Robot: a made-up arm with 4 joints.
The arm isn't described. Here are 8 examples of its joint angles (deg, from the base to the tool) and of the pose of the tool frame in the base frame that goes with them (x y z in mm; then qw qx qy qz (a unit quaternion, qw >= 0)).
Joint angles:
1: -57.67 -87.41 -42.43 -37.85
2: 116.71 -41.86 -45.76 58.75
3: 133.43 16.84 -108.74 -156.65
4: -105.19 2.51 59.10 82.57
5: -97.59 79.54 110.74 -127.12
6: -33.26 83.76 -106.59 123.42
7: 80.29 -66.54 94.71 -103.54
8: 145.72 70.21 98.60 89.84
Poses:
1: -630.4 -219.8 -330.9 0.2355 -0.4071 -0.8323 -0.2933
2: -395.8 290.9 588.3 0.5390 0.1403 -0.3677 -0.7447
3: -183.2 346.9 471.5 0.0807 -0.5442 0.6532 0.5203
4: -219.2 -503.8 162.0 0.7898 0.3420 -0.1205 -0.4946
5: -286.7 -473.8 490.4 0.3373 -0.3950 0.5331 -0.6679
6: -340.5 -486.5 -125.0 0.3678 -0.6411 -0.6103 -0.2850
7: -505.7 509.0 376.4 0.6831 -0.2325 -0.1775 0.6692
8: -274.0 478.1 446.1 0.5897 -0.2536 -0.5399 0.5445
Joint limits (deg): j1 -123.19..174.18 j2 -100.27..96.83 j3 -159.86..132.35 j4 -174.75..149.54
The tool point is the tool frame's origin. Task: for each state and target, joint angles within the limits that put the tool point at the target. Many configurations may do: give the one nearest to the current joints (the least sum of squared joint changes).
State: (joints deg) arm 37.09 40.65 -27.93 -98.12
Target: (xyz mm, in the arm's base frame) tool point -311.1 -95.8 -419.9
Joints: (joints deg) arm 21.61 84.35 -26.54 -93.28
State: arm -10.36 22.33 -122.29 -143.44
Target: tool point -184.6 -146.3 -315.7
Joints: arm -22.79 10.20 -122.40 -150.82
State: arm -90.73 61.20 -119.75 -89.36
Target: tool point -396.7 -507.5 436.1
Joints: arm -85.94 96.36 -123.74 -92.45
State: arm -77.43 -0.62 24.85 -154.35
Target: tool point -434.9 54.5 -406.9
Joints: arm -28.67 -50.75 68.36 -149.05
